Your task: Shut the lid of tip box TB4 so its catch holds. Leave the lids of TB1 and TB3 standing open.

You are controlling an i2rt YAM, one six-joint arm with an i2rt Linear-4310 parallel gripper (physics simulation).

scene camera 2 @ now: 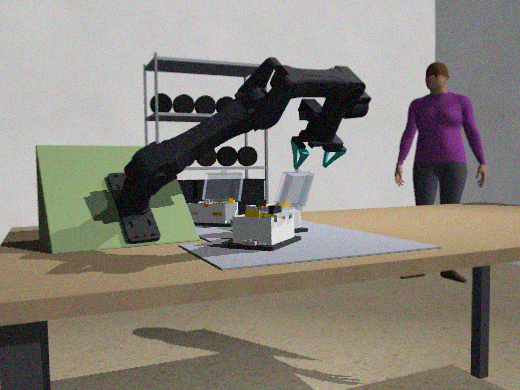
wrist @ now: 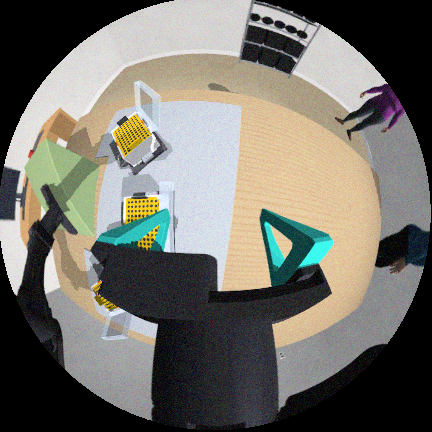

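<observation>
The middle box, TB4 [wrist: 142,206], has a yellow rack inside; its clear lid [wrist: 168,192] stands open on the right, seen nearly edge-on. The other two boxes are TB1 and TB3; no labels are readable. The far box [scene camera 2: 215,214] [wrist: 132,136] has its clear lid [scene camera 2: 222,186] [wrist: 148,104] open. The near box [scene camera 2: 262,229] [wrist: 106,296] has an open lid [wrist: 116,326]. In scene camera 2, a raised clear lid [scene camera 2: 295,189] shows behind the near box; whose it is, I cannot tell. My gripper [scene camera 2: 311,167] [wrist: 214,212] is open and empty, above the lids, its left finger overlapping TB4 in the wrist view.
The boxes stand on a grey-blue mat [scene camera 2: 350,242] [wrist: 205,150] on the wooden table [scene camera 2: 440,220] [wrist: 300,165]. A green sloped block [scene camera 2: 75,200] [wrist: 75,200] stands by the arm's base. A shelf rack [scene camera 2: 156,100] and a person in purple [scene camera 2: 440,130] [wrist: 382,110] are beyond the table.
</observation>
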